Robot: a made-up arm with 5 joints.
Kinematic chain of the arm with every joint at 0, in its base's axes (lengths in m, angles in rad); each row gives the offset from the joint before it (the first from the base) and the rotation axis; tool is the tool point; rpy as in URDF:
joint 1: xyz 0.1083 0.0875 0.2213 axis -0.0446 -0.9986 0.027
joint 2: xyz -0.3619 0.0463 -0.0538 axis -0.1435 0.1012 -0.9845
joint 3: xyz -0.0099 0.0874 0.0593 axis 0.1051 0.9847 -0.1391
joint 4: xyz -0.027 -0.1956 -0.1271 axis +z
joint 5: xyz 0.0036 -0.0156 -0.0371 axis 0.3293 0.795 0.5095
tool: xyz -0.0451 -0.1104 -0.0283 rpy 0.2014 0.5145 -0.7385
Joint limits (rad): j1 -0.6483..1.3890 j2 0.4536..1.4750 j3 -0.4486..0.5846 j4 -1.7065..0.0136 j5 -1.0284..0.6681
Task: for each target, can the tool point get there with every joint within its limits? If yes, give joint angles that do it. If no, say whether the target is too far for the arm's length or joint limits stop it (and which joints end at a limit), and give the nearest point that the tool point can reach.
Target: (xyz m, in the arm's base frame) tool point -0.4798 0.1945 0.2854
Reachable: yes | joints -0.3990 0.9674 -0.0328 -1.0643 -0.5241
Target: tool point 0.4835 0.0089 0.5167
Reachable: no: joint limits stop it (at a limit: joint 1, joint 2, joint 3, joint 4, joint 5) | nearest point 0.2519 0.0670 -0.2258 | short by 0.780 m
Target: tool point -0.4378 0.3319 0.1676
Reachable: yes | joints -0.1030 1.3058 0.3714 -0.9853 -0.7599
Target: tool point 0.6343 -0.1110 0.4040
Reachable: no: joint limits stop it (at a limit: joint 1, joint 2, joint 3, joint 4, joint 5) | nearest point 0.2519 0.0670 -0.2258 | short by 0.758 m
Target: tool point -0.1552 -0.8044 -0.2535
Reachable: no: too far | nearest point -0.0857 -0.1351 -0.1832 | short by 0.677 m
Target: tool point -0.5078 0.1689 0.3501
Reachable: yes | joints -0.4390 0.9514 0.0666 -0.7411 -0.0439
